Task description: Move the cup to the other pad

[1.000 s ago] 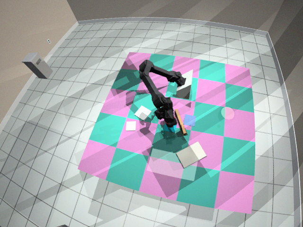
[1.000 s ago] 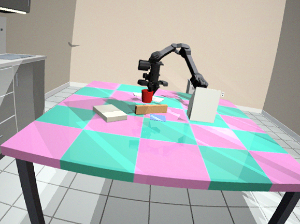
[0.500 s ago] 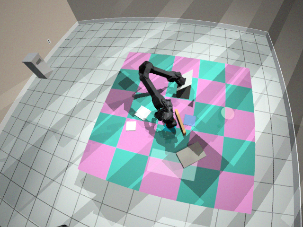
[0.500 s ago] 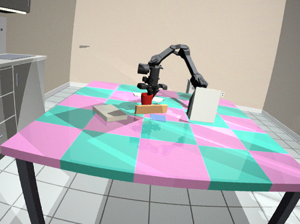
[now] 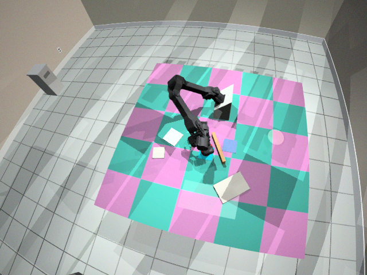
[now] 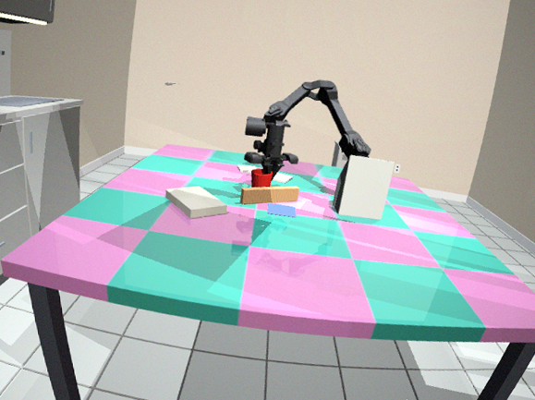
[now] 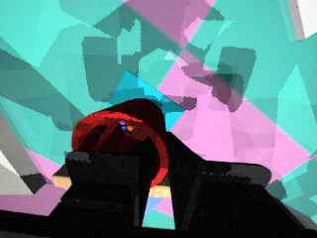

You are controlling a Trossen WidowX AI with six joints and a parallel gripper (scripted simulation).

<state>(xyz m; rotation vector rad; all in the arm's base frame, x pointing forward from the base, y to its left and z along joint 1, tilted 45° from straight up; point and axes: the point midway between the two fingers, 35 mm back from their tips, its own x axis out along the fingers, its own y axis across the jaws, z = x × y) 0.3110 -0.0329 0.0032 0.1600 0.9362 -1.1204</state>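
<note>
My gripper tip is now 3 cm short of the red cup and 2 cm to the right of it. From my gripper tip the other things lie so: flat grey slab (20 cm ahead, 23 cm to the left, 3 cm below); then cyan pad (3 cm ahead, 2 cm to the left, 5 cm below); then wooden bar (2 cm behind, 8 cm to the left, 3 cm below).
</note>
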